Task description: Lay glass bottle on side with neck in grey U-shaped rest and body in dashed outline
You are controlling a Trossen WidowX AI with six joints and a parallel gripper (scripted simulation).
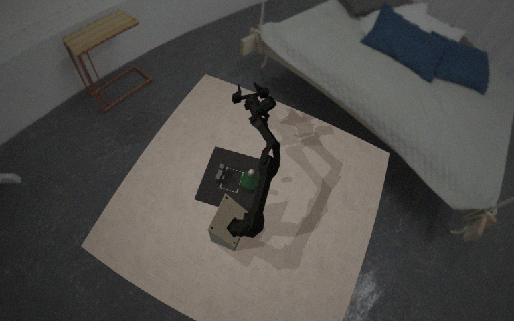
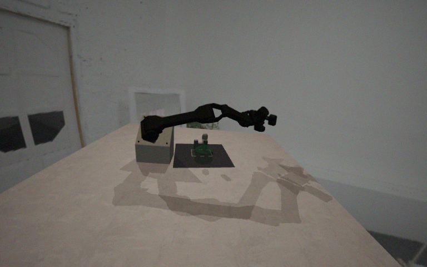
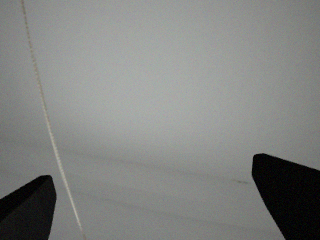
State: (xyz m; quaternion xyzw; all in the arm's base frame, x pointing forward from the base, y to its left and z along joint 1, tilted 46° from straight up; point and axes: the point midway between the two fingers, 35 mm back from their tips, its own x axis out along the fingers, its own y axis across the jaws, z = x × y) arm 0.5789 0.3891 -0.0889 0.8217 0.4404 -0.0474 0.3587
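Now: gripper tip 37 cm past the green glass bottle, 28 cm to the left of it and 15 cm above it. Also, from my gripper tip: dark mat (39 cm behind, 21 cm to the right, 24 cm below).
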